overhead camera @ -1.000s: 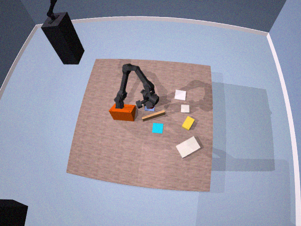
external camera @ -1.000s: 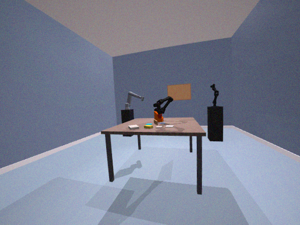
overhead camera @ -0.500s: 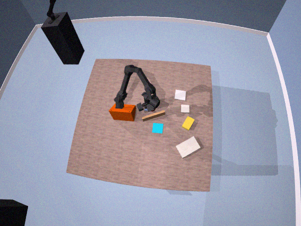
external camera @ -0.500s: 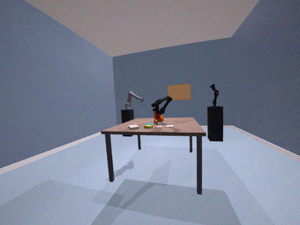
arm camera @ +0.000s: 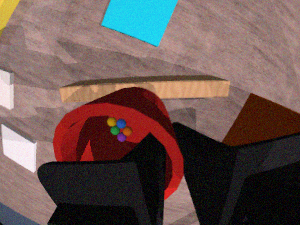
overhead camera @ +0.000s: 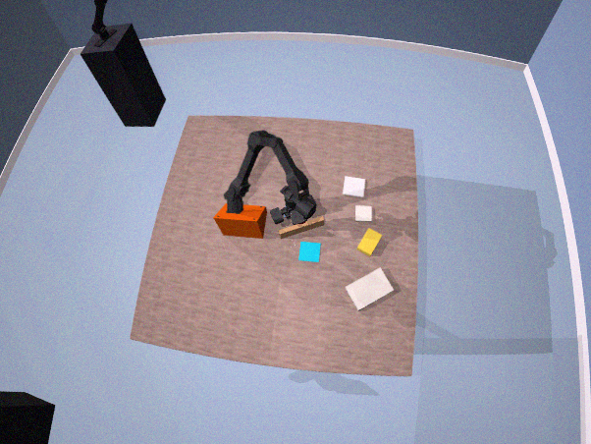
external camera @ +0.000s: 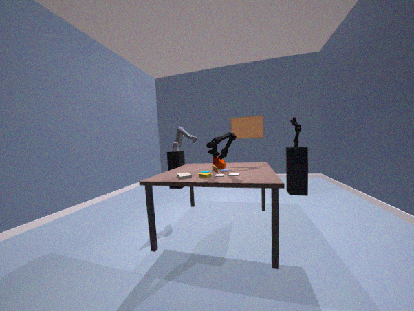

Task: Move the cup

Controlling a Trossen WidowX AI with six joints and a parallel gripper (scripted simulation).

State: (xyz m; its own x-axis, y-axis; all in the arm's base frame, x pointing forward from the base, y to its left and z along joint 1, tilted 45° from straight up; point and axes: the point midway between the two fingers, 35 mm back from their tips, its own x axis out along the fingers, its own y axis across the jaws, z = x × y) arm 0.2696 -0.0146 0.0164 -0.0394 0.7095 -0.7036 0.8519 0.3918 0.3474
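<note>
Right now my gripper tip is 80 mm short of the cyan pad, 100 mm to the left of it and 130 mm above it. From my gripper tip the other things lie so: red cup 30 mm ahead, 10 mm to the left; then light blue pad 20 mm behind, 100 mm to the left, 130 mm below; then wooden strip 30 mm ahead, 100 mm below.
</note>
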